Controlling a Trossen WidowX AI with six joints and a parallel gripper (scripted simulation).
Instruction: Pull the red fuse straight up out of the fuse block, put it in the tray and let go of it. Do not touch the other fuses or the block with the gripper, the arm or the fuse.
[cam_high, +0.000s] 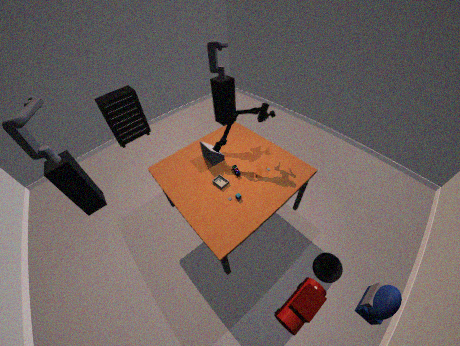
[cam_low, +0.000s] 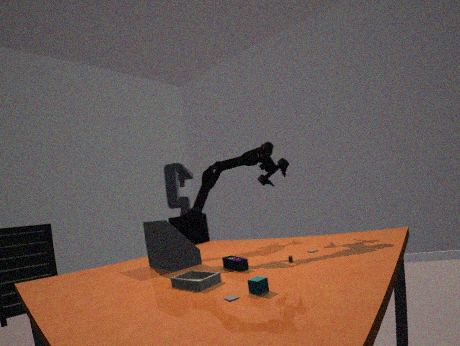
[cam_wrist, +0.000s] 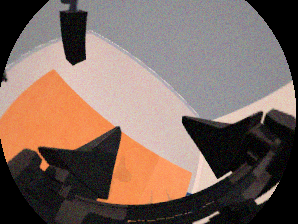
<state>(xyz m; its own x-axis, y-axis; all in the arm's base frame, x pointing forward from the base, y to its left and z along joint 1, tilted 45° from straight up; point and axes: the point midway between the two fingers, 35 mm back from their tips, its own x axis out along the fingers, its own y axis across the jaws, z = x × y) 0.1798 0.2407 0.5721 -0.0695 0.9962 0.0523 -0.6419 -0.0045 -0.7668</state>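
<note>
The red fuse lies 100 mm ahead of my gripper tip, 570 mm to the right of it and 310 mm below it. From my gripper tip the other things lie so: grey tray (100 mm ahead, 770 mm to the right, 330 mm below); then teal cube (340 mm ahead, 760 mm to the right, 310 mm below).
</note>
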